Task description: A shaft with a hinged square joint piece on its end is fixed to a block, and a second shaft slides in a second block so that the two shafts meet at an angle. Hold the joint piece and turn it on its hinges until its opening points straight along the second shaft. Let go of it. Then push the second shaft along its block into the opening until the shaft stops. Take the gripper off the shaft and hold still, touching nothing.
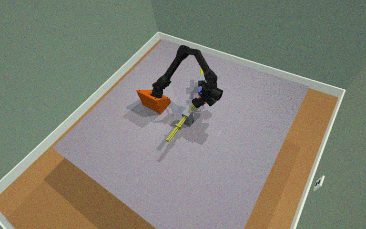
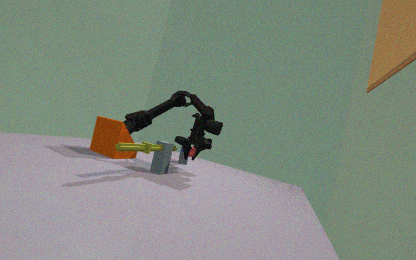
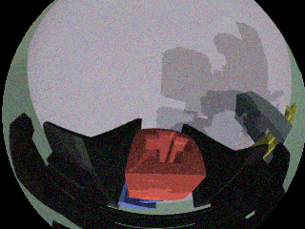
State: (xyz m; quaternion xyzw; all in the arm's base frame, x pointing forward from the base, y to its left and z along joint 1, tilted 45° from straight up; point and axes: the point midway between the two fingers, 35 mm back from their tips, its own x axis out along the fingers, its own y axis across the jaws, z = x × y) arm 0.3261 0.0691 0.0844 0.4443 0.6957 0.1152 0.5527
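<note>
The red square joint piece lies 1 cm behind my gripper tip, 1 cm to the left of it and 4 cm above it.
</note>
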